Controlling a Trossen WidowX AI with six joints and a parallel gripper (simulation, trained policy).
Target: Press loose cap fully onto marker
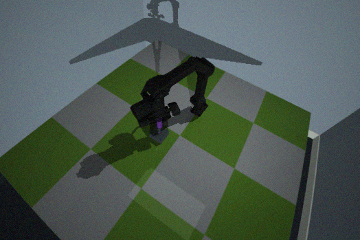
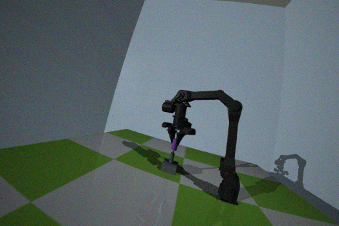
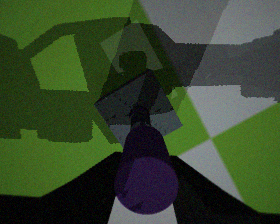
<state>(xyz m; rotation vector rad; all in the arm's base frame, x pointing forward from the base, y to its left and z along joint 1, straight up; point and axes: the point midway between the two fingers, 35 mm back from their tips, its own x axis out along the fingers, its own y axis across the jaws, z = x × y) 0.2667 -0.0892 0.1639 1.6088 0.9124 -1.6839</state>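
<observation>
Now: gripper tip 110 mm above the grey holder block. From my gripper tip the other things lie so: purple cap right at my gripper tip.
</observation>
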